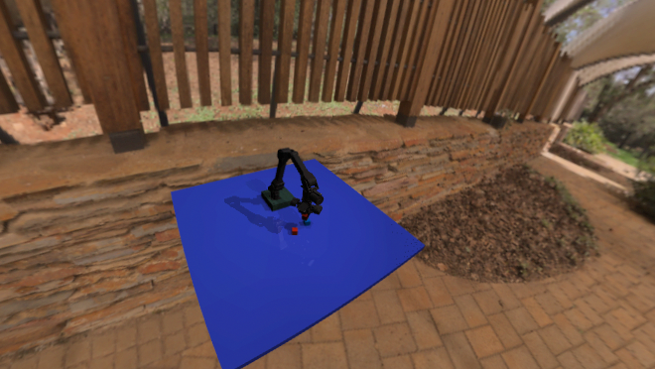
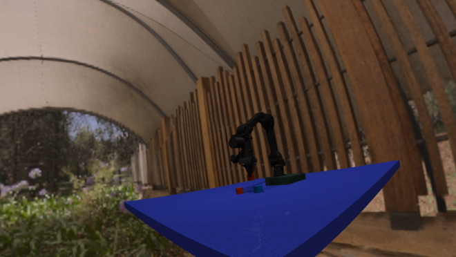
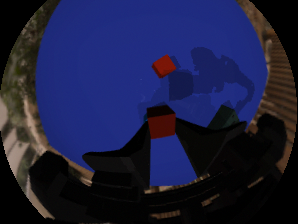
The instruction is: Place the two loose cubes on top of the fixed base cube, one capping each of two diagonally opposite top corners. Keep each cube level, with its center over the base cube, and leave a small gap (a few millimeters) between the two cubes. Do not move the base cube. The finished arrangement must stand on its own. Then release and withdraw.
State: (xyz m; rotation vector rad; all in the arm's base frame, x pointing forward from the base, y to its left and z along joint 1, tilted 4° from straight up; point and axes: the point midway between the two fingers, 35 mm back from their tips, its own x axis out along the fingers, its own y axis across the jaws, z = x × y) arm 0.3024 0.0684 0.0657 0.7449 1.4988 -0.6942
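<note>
Now: the blue cube 70 mm below my gripper tip, 30 mm to the left of it and 10 mm behind it.
</note>
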